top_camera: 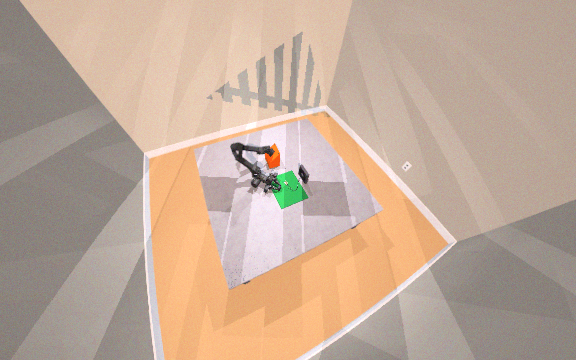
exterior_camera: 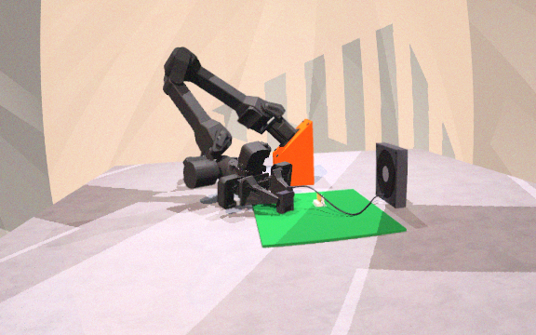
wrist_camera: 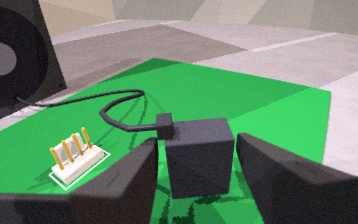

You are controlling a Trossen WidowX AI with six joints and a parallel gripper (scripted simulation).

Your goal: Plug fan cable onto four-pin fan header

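Now: gripper tip 10 mm above the dark fan plug. The rest, counted from my gripper tip: white four-pin header: 70 mm to the left, 30 mm below, 30 mm behind; then green board: 60 mm to the left, 50 mm below, 20 mm ahead; then black fan: 230 mm to the left, 30 mm above, 10 mm behind.
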